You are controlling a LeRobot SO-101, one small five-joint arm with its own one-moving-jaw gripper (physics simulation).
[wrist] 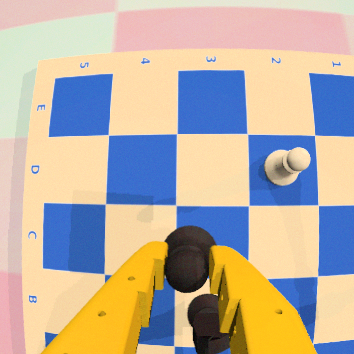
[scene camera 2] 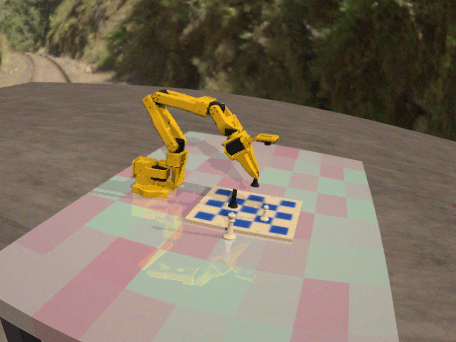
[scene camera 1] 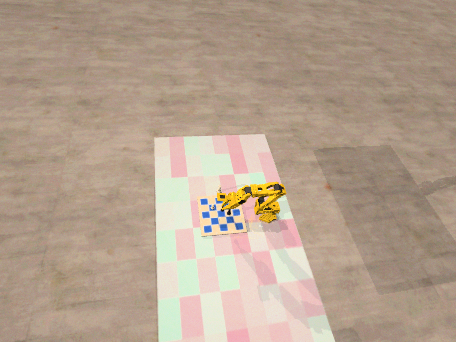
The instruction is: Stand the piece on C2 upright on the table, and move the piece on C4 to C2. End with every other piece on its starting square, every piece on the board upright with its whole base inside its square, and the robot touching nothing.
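Frame: origin at the arm's base, x ahead, y left, z up, level; centimetres.
Where they show: hand at its tool point: (wrist: 165,259) (scene camera 2: 257,174) (scene camera 1: 222,208); arm's base at its link origin: (scene camera 2: 161,191) (scene camera 1: 262,213).
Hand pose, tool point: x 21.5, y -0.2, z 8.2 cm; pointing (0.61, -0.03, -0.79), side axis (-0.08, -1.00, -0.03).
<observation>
Each offset is from my tool point to the top centre of the thing. Level surfaces: height alone.
My gripper (scene camera 1: 222,209) (scene camera 2: 256,179) (wrist: 188,254) is shut on a black pawn @[dy -0.5, dx -0.2, dz +0.8 cm] (scene camera 2: 255,184) (wrist: 186,267), its jaws pressing on both sides. The pawn hangs upright above the board @[dy -1.6, dx -0.5, dz -7.6 cm] (scene camera 1: 215,234) (scene camera 2: 296,220) (wrist: 115,62), drawn over C3 and its B3 edge in the wrist view. A white pawn @[dy -5.2, dx +3.4, dz -4.4 cm] (scene camera 1: 213,206) (scene camera 2: 265,215) (wrist: 282,167) stands upright on D2. A tall black piece @[dy -1.5, dx -4.2, dz -3.6 cm] (scene camera 1: 229,212) (scene camera 2: 233,200) (wrist: 205,310) stands upright, apparently on B3, partly hidden by a jaw in the wrist view. A tall white piece @[dy -15.3, dx -1.5, dz -2.9 cm] (scene camera 1: 219,190) (scene camera 2: 230,229) stands upright on the table beside the board.
The board lies on a pink, green and white patchwork surface @[dz -8.2 cm] (scene camera 1: 190,275) (scene camera 2: 330,255). The tall black piece is close to the held pawn in the wrist view. The tall white piece is just off the board's number-1 side. The arm's base (scene camera 1: 268,217) (scene camera 2: 150,180) stands beside the board.
</observation>
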